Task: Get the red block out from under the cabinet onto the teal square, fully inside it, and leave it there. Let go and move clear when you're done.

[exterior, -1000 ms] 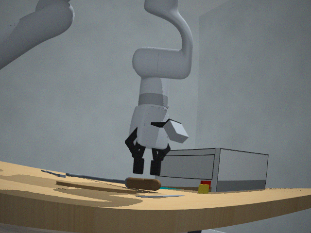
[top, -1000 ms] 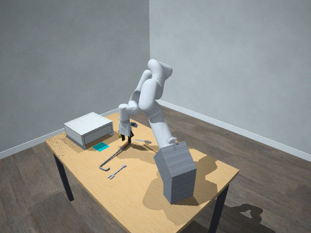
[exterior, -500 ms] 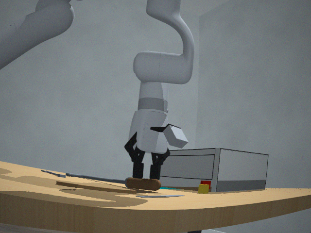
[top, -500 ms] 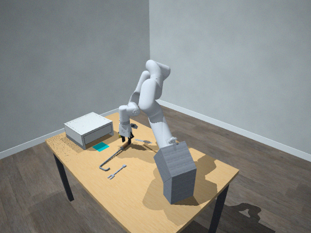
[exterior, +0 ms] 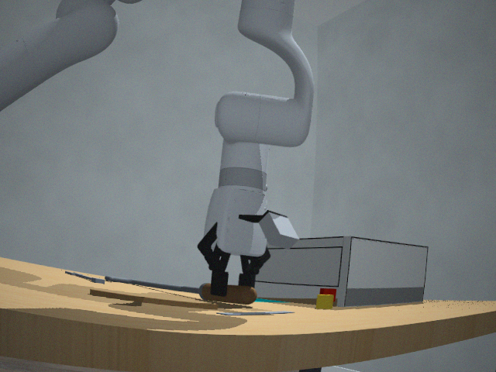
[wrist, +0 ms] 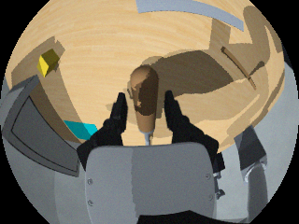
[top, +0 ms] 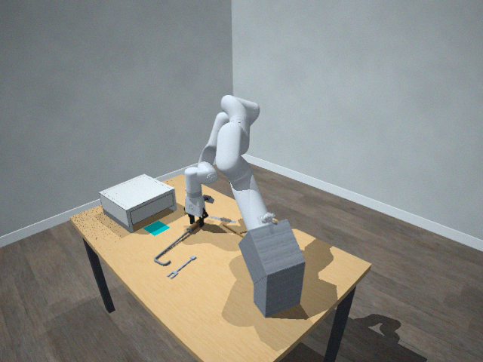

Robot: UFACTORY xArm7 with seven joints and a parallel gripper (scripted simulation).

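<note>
The thin stick is 17 cm behind my hand, 10 cm to the right of it and 3 cm below it. From my hand the other things lie so: flat grey strip: 14 cm to the right, 4 cm behind, 3 cm below; then yellow block: 15 cm ahead, 5 cm to the right, 2 cm below; then long hook tool: 13 cm to the left, 7 cm behind, 2 cm below.
</note>
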